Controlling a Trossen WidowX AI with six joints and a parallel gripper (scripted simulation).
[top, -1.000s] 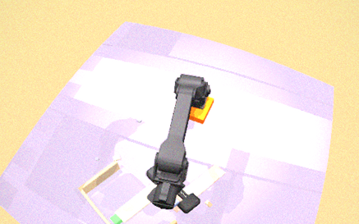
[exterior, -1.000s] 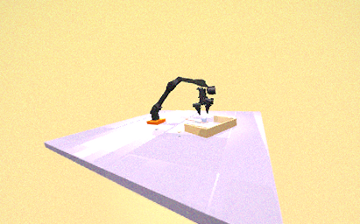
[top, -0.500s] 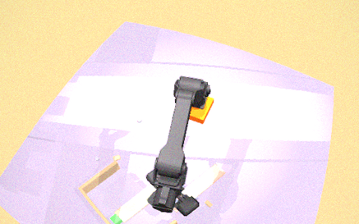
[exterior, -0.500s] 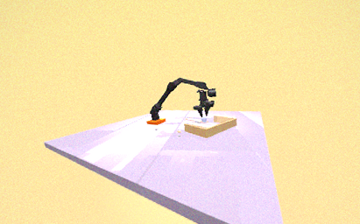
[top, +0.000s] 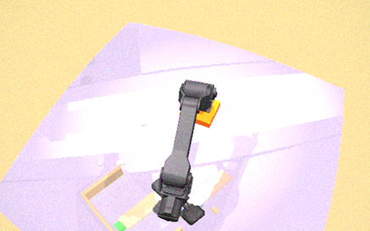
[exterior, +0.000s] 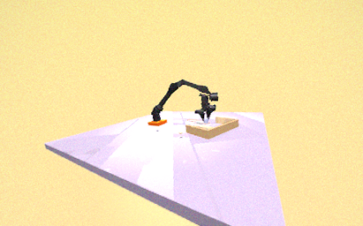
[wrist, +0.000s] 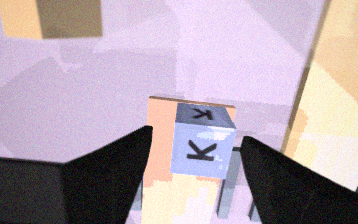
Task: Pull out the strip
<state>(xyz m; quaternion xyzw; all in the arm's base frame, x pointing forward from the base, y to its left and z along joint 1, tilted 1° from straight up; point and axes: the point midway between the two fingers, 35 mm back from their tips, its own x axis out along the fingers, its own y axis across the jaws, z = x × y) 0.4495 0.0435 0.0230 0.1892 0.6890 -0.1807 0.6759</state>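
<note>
Right now the pale blue cube marked k is right at my gripper tip. Round my gripper tip: tan block (12 cm to the left, 4 cm behind, 2 cm below); peach-orange strip (9 cm behind, 6 cm to the left, 2 cm below).
</note>
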